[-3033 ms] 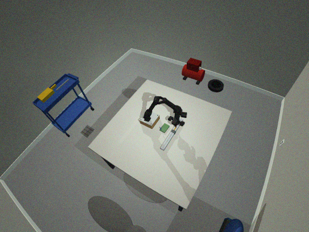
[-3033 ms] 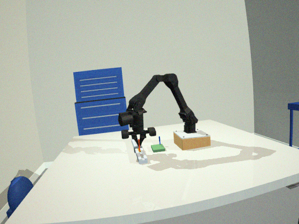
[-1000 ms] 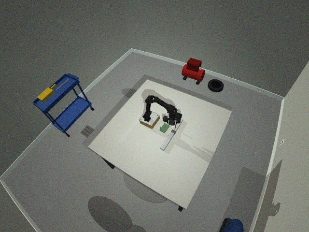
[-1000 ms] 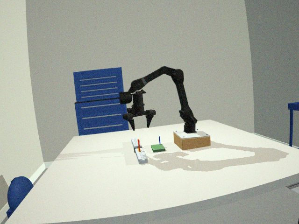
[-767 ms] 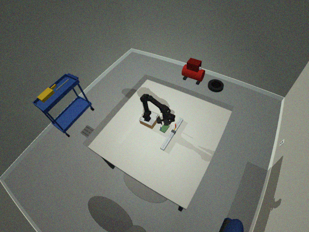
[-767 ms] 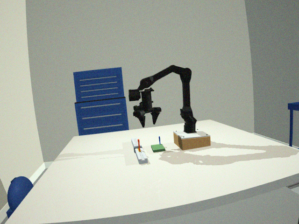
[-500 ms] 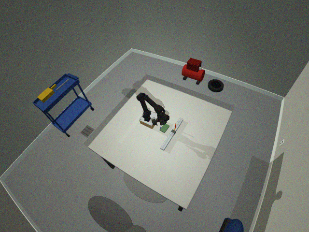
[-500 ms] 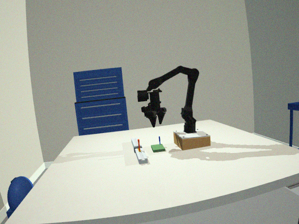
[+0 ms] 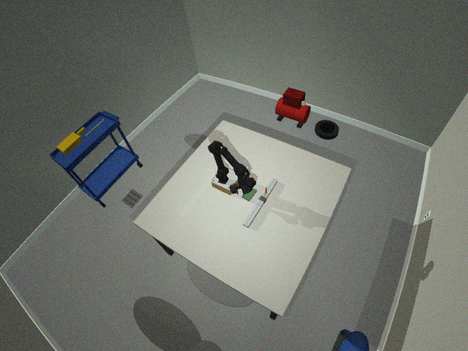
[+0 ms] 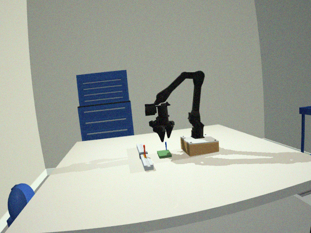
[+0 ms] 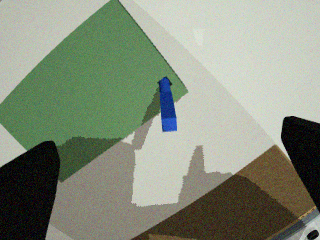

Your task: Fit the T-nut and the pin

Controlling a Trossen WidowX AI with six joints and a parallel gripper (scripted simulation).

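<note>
My gripper tip is 50 mm above the blue pin. From my gripper tip the other things lie so: aluminum rail 150 mm ahead, 60 mm below, 20 mm to the left; then green tray 70 mm below, 20 mm to the left, 10 mm ahead.
</note>
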